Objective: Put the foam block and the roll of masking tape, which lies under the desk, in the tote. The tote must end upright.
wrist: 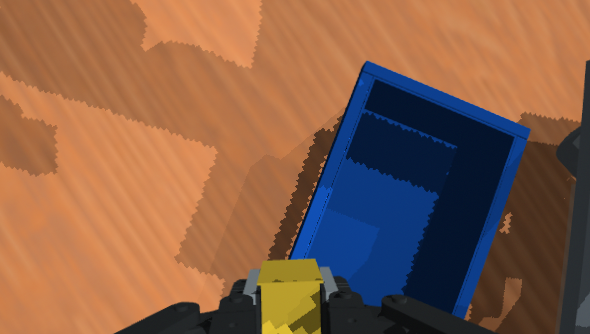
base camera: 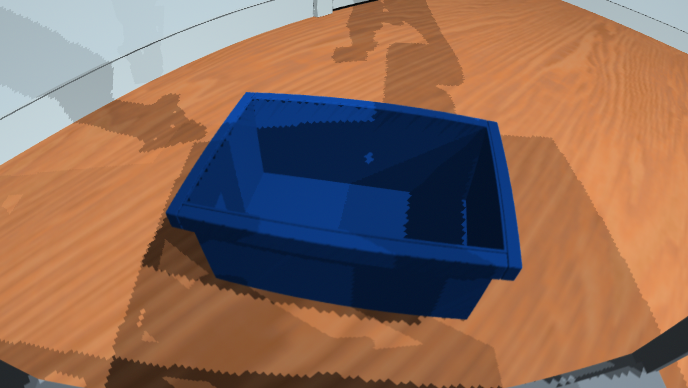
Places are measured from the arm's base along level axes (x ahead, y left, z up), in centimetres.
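Pixels of known places: gripper, fingertip midpoint: point(wrist: 290, 287).
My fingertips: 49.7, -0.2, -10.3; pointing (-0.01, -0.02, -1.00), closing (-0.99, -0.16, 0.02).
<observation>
Behind a point stands the place of what it marks, as x, y, z.
The blue tote point(base camera: 340, 250) {27.4, -0.7, -28.1} point(wrist: 445, 100) {34.3, -16.2, -27.6} stands upright on the wooden floor, and the parts of its inside that show hold no object. My gripper point(wrist: 290, 287) {49.7, -0.2, -10.3} is shut on the yellow foam block point(wrist: 290, 305) {49.8, -0.3, -7.6}, which sits between the two fingertips at the bottom of the wrist view. In that view the block overlaps the lower left part of the tote's rim, with the tote's opening to the right. The gripper and block do not show in the base camera view. The roll of masking tape and the desk cannot be made out in either view.
The dark edge of the robot's base point(wrist: 575, 250) {15.1, -1.6, -29.8} stands along the right side of the wrist view, beside the tote. Pale walls point(base camera: 75, 45) {74.2, 51.4, -24.4} rise behind the floor in the base camera view. Shadows fall across the wooden floor point(base camera: 625, 175) {46.7, -52.6, -39.6} around the tote.
</observation>
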